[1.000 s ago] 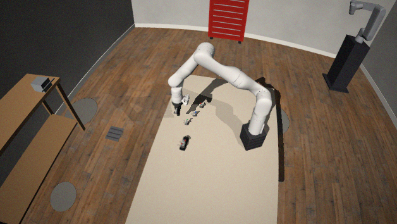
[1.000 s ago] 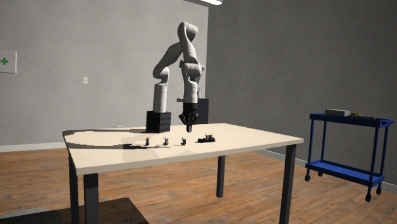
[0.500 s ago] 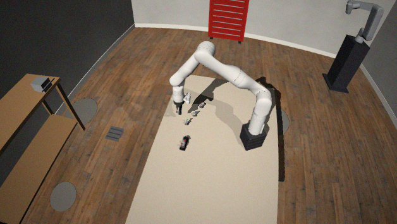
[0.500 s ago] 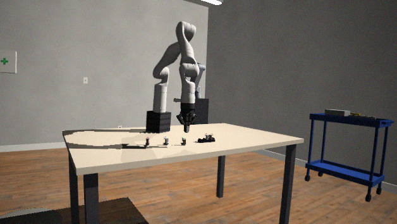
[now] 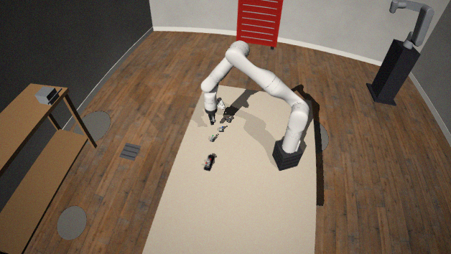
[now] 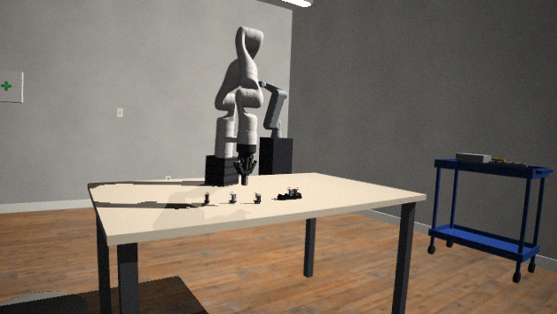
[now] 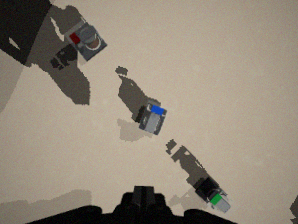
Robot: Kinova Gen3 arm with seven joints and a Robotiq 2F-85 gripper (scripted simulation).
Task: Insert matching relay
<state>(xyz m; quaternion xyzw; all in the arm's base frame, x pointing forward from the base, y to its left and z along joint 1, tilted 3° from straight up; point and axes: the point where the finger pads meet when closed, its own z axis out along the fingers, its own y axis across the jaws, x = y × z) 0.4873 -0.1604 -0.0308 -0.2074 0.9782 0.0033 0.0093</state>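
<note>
Now: hand 7 cm above the relay, 5 cm past it and 2 cm to the left of it.
</note>
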